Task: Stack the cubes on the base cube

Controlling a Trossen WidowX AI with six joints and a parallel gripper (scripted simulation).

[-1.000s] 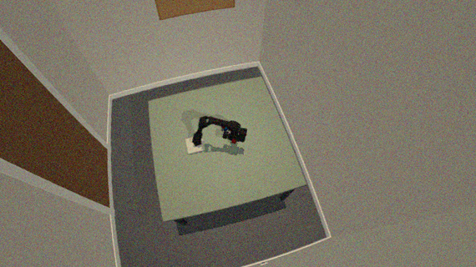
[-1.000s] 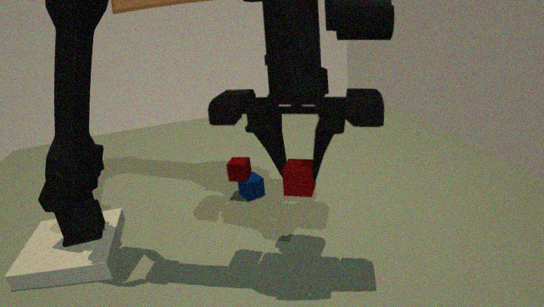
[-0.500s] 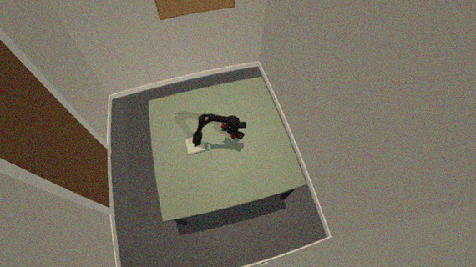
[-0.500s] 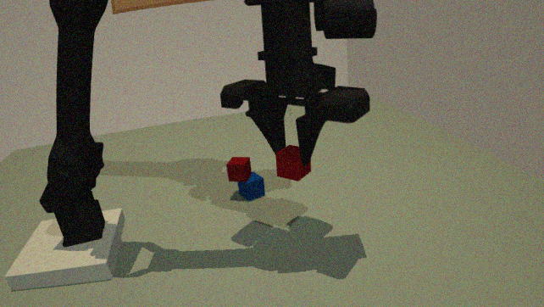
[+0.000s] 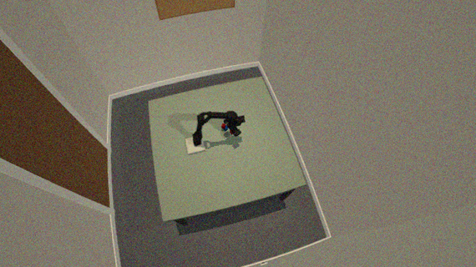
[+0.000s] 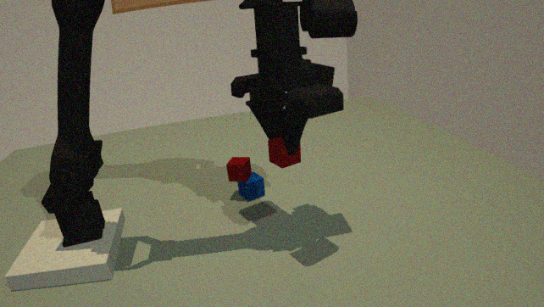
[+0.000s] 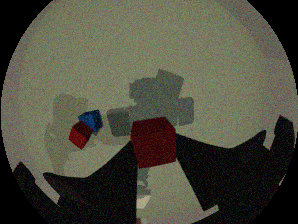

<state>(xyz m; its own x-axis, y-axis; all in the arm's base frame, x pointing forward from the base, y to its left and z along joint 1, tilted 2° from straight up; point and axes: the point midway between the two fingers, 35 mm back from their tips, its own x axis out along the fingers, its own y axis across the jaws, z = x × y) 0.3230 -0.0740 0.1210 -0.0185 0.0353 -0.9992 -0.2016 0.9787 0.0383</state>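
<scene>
The blue base cube lies 11 cm to the left of my gripper tip, 10 cm below it and 2 cm behind it.
</scene>
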